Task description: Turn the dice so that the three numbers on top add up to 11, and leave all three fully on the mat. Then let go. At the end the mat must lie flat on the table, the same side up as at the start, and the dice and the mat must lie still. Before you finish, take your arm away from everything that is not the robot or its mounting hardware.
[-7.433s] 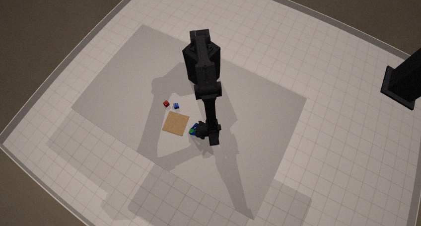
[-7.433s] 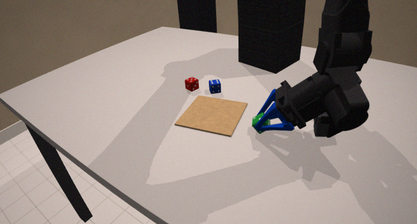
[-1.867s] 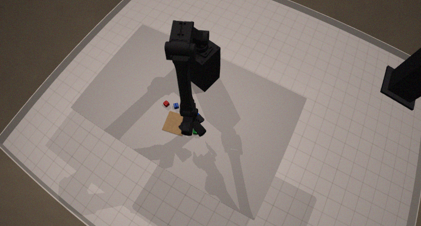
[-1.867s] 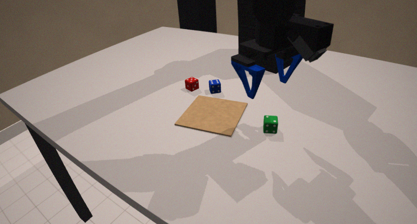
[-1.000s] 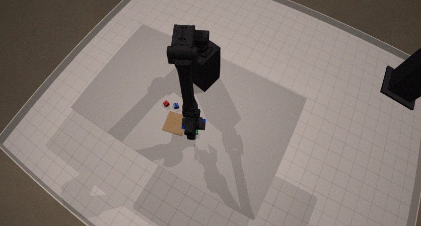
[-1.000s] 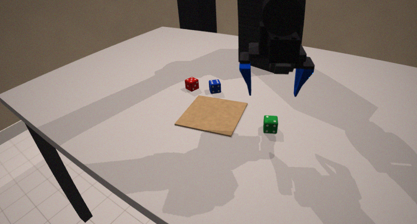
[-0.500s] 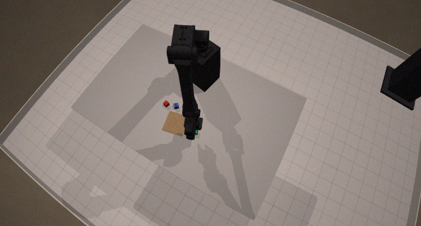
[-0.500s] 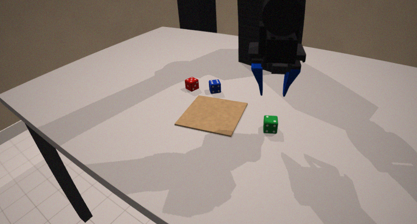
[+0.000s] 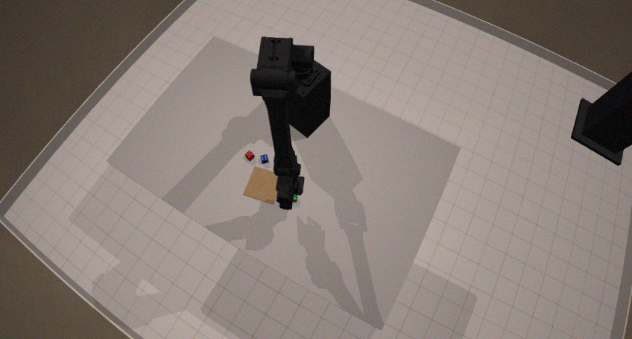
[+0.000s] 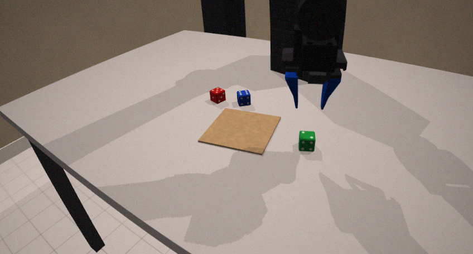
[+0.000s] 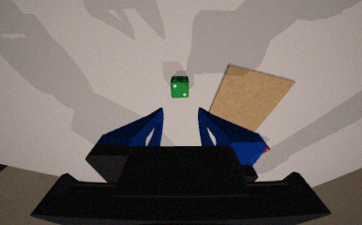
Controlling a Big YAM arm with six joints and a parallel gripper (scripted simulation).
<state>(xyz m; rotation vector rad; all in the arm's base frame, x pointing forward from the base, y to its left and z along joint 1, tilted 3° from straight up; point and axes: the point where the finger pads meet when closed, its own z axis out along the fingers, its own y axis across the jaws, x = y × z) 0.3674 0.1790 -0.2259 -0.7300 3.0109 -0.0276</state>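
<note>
Now: hand 80 mm above the green die. From my hand the other things lie so: tan mat: 140 mm to the right, 100 mm below, 20 mm ahead; red die: 280 mm to the right, 80 mm below, 50 mm behind; blue die: 210 mm to the right, 80 mm below, 80 mm behind.
</note>
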